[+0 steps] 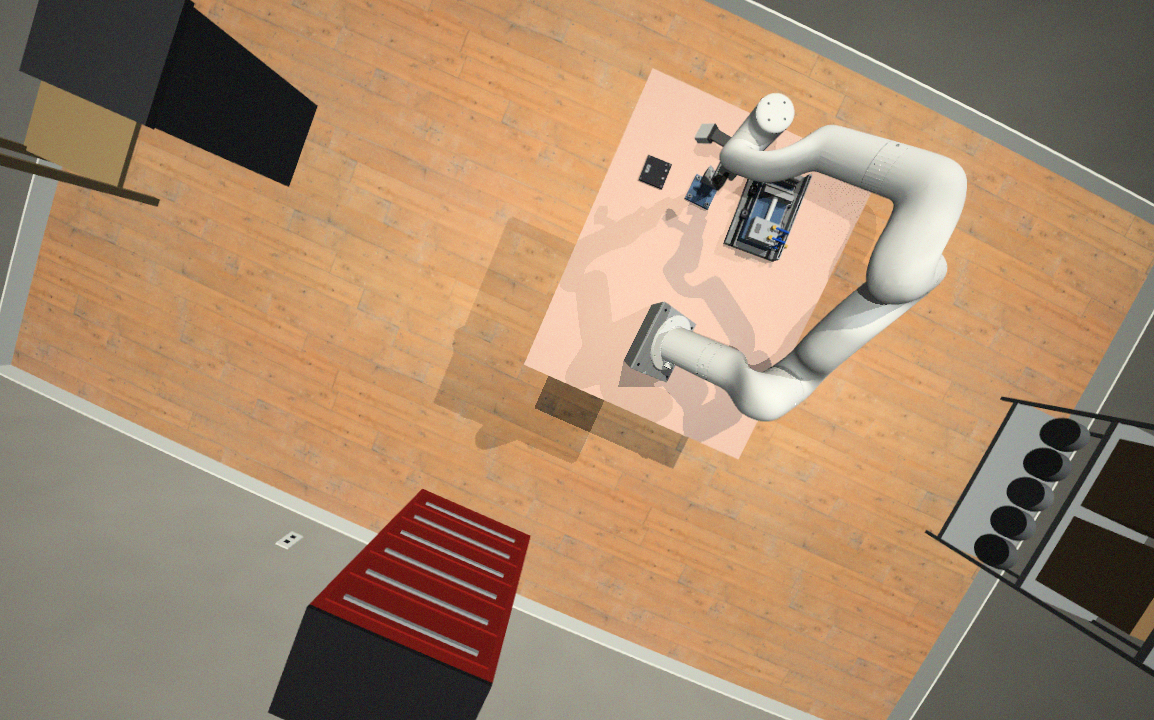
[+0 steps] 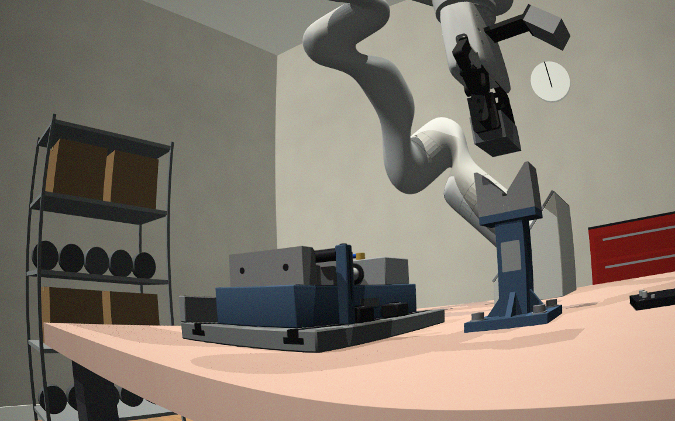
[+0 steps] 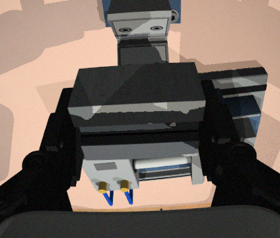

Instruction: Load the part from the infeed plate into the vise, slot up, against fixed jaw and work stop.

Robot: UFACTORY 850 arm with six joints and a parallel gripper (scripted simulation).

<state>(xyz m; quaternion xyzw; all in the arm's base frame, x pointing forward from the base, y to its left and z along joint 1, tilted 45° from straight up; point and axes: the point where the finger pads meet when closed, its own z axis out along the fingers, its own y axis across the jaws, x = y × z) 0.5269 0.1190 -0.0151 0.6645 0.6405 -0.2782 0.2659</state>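
My gripper is now 220 mm to the left of the moving jaw, 140 mm above it and 70 mm short of it. From my hand the other things lie so: cylinder rod 220 mm to the right, 140 mm below, 10 mm ahead; then work stop rod 170 mm to the right, 120 mm below, 100 mm ahead; then part right at my hand.
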